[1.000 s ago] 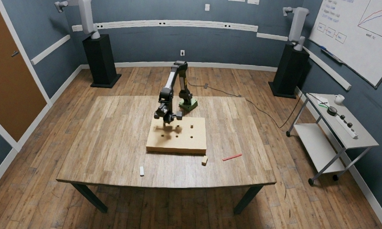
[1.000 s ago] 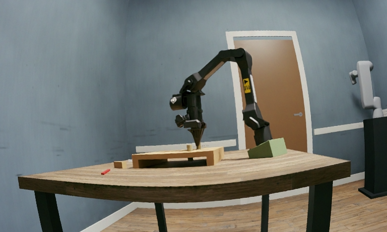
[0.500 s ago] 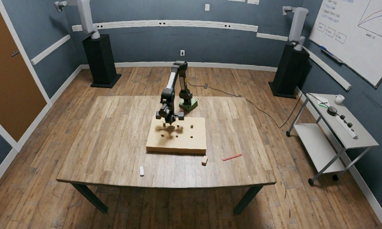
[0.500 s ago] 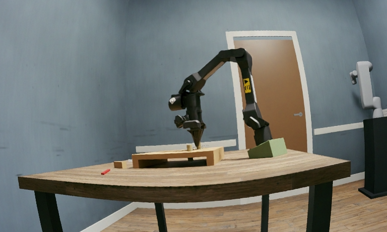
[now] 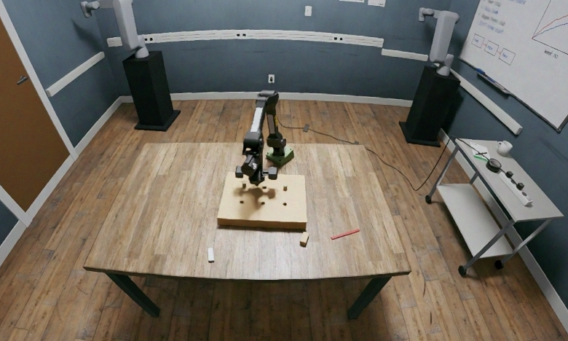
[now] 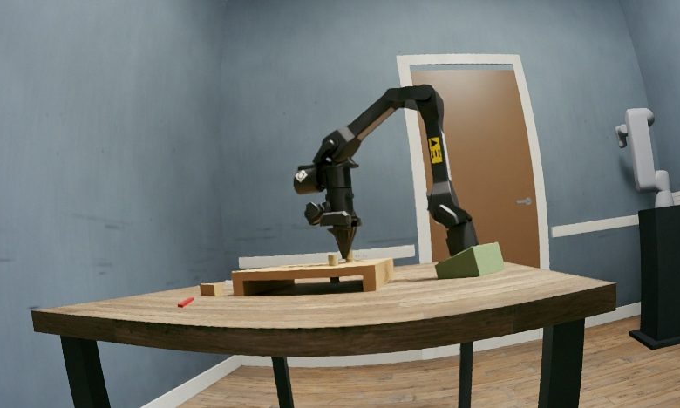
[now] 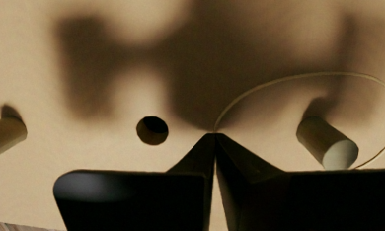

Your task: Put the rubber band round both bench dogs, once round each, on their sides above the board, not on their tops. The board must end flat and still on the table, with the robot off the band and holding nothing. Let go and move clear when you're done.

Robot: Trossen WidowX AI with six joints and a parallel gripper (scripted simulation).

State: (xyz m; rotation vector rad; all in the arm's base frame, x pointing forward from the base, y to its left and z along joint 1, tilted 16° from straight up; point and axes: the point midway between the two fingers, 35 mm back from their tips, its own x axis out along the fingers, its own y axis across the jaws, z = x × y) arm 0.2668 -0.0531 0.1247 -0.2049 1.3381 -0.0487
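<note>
Right now the tan board is 6 cm below my hand, 5 cm ahead of it and 4 cm to the left of it. Round my hand: wooden block: 24 cm to the left, 23 cm ahead, 8 cm below; white piece: 36 cm ahead, 13 cm to the right, 9 cm below; red stick: 42 cm to the left, 18 cm ahead, 9 cm below.
</note>
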